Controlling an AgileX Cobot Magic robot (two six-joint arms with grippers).
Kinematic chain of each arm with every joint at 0, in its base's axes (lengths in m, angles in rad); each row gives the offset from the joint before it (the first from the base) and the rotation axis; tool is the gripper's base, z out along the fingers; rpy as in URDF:
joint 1: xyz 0 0 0.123 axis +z
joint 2: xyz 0 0 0 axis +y
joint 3: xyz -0.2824 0 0.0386 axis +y
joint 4: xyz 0.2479 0 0.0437 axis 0.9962 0 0.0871
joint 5: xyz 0 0 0 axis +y
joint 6: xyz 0.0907 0 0.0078 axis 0.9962 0 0.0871
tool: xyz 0 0 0 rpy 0 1.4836 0
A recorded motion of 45 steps. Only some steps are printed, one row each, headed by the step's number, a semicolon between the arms.
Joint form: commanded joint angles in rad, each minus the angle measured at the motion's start. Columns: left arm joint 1, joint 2, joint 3, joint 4, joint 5, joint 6; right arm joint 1, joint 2, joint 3, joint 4, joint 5, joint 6.
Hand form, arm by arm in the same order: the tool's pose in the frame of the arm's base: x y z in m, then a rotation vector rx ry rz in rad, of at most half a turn. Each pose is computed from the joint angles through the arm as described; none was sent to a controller.
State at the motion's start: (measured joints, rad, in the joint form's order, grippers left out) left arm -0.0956 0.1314 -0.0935 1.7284 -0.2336 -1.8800; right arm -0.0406 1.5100 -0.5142 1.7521 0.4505 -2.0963
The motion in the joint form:
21: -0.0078 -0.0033 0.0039 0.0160 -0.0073 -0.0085; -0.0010 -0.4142 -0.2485 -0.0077 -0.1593 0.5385
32: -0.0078 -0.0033 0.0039 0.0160 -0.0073 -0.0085; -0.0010 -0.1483 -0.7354 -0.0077 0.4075 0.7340
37: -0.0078 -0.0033 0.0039 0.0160 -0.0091 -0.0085; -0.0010 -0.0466 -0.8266 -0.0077 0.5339 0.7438
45: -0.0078 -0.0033 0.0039 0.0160 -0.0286 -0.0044; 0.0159 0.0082 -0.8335 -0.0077 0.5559 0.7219
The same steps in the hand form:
21: 0.0602 -0.0276 0.2321 0.1598 1.5689 -0.3757; 0.2403 0.0159 0.3352 -0.0006 1.7711 0.3633
32: 0.0602 -0.0276 0.2321 0.1598 1.5689 -0.3757; 0.2927 0.0558 0.4334 -0.3517 1.4849 0.9295
37: 0.0602 -0.0278 0.2320 0.1613 1.5691 -0.3771; 0.3130 0.0618 0.4323 -0.4436 1.4671 1.0346
45: 0.0596 -0.0294 0.2317 0.1801 1.5714 -0.3883; 0.3267 0.0678 0.4173 -0.4666 1.4930 1.0657

